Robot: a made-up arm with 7 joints. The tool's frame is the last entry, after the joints. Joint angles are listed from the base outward.
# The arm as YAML. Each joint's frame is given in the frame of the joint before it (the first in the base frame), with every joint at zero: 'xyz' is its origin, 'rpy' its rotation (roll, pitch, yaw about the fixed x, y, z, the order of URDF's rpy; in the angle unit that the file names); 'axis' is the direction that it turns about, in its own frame. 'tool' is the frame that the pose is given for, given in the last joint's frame.
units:
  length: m
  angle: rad
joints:
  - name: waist
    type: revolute
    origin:
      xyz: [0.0, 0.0, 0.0]
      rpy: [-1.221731, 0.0, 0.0]
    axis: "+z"
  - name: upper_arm
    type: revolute
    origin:
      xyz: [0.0, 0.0, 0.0]
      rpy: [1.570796, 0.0, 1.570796]
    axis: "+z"
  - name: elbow
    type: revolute
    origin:
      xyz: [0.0, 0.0, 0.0]
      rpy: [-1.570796, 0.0, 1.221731]
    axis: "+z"
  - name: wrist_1
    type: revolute
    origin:
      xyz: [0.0, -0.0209, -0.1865]
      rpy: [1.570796, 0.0, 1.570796]
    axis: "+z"
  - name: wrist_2
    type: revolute
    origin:
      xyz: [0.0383, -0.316, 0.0]
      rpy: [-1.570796, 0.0, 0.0]
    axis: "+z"
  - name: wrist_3
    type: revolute
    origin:
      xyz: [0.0, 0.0, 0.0]
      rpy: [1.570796, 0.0, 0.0]
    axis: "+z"
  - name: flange
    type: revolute
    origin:
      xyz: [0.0, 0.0, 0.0]
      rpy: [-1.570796, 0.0, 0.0]
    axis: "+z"
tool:
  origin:
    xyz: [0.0, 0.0, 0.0]
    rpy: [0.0, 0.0, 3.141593]
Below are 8 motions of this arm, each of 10 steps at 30 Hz.
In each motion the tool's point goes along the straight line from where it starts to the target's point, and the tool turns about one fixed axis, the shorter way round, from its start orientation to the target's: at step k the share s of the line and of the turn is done. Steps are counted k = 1, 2, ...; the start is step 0. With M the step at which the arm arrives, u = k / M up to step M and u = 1 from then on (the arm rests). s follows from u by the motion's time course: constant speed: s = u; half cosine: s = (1 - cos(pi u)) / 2; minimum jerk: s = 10 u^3 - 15 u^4 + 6 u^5.
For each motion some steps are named. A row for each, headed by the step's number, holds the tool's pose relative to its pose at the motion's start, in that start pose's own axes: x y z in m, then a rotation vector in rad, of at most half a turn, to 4 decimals.
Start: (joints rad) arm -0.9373 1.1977 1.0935 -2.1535 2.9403 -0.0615 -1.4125
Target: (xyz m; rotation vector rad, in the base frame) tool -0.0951 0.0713 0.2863 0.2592 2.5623 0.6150
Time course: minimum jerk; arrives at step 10
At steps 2, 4, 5, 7, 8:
2: 0.0002 -0.0033 -0.0021 -0.0127 0.0030 -0.0080
4: 0.0010 -0.0179 -0.0116 -0.0698 0.0167 -0.0436
5: 0.0016 -0.0283 -0.0182 -0.1100 0.0263 -0.0687
7: 0.0027 -0.0473 -0.0305 -0.1840 0.0440 -0.1150
8: 0.0031 -0.0532 -0.0343 -0.2072 0.0496 -0.1294

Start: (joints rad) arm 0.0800 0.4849 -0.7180 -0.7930 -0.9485 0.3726 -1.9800
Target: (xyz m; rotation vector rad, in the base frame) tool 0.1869 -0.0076 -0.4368 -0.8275 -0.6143 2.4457
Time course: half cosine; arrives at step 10
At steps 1, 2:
1: -0.0025 0.0008 0.0004 -0.0016 0.0037 0.0007
2: -0.0097 0.0033 0.0016 -0.0064 0.0145 0.0026

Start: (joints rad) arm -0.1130 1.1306 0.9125 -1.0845 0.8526 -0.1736 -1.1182
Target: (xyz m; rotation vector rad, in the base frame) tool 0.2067 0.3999 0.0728 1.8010 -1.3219 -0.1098
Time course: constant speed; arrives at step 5
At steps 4, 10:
4: 0.0234 -0.0118 -0.0011 -0.0711 -0.0710 -0.1151
10: 0.0293 -0.0147 -0.0014 -0.0888 -0.0887 -0.1439

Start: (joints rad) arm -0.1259 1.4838 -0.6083 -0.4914 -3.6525 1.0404 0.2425
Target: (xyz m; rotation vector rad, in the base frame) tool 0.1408 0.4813 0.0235 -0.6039 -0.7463 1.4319
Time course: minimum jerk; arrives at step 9
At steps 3, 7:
3: 0.0021 -0.0153 0.0221 -0.0478 -0.0171 -0.0152
7: 0.0095 -0.0674 0.0972 -0.2104 -0.0751 -0.0671

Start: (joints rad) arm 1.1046 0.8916 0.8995 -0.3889 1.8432 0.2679 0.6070
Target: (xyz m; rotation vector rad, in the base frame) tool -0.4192 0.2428 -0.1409 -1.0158 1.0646 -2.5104
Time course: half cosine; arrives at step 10
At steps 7, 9, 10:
7: 0.0582 0.1246 0.0451 0.2263 -0.2371 0.2432
9: 0.0716 0.1531 0.0555 0.2780 -0.2913 0.2988
10: 0.0734 0.1570 0.0568 0.2850 -0.2986 0.3063

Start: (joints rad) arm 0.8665 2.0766 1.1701 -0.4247 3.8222 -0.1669 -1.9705
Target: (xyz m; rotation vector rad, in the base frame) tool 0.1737 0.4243 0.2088 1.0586 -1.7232 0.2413
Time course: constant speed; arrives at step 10
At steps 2, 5, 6, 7, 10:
2: -0.0060 0.0026 -0.0004 -0.0667 -0.0092 -0.1158
5: -0.0151 0.0065 -0.0010 -0.1668 -0.0229 -0.2894
6: -0.0181 0.0078 -0.0012 -0.2001 -0.0275 -0.3473
7: -0.0211 0.0091 -0.0014 -0.2335 -0.0321 -0.4052
10: -0.0301 0.0131 -0.0021 -0.3335 -0.0459 -0.5788

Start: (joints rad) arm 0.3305 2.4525 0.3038 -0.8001 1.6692 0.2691 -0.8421
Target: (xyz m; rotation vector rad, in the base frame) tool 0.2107 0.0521 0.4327 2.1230 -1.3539 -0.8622
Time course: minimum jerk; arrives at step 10
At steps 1, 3, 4, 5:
1: 0.0013 0.0013 0.0012 0.0048 -0.0033 -0.0019
3: 0.0238 0.0250 0.0229 0.0915 -0.0631 -0.0367
4: 0.0464 0.0488 0.0446 0.1780 -0.1229 -0.0715
5: 0.0731 0.0768 0.0703 0.2804 -0.1936 -0.1126

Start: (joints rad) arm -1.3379 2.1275 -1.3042 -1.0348 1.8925 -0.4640 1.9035
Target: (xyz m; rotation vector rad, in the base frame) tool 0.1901 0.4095 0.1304 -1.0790 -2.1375 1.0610
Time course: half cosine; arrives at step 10
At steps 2, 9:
2: 0.0026 0.0029 0.0020 0.0167 0.0123 -0.0355
9: 0.0268 0.0300 0.0204 0.1705 0.1253 -0.3622

